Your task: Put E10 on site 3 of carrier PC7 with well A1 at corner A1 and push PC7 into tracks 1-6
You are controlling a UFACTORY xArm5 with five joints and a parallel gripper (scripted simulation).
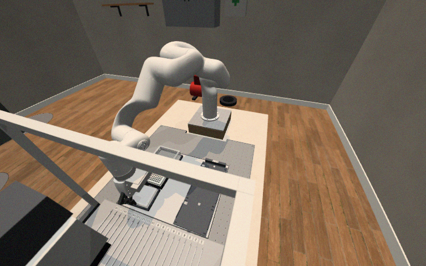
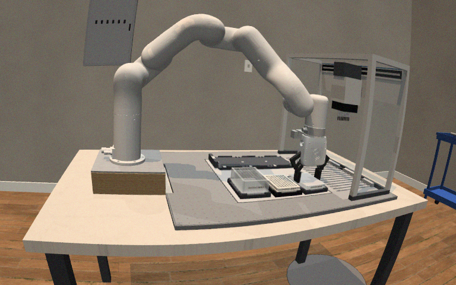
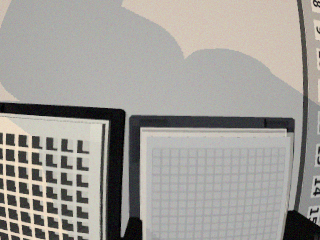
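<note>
My gripper is now 20 mm above the plate nest S3. Also, from my hand: deep-well block E07: 220 mm behind, 10 mm to the left, 10 mm below; 96-well plate E01: 110 mm behind, 10 mm below; 384-well plate E10: 10 mm below.
</note>
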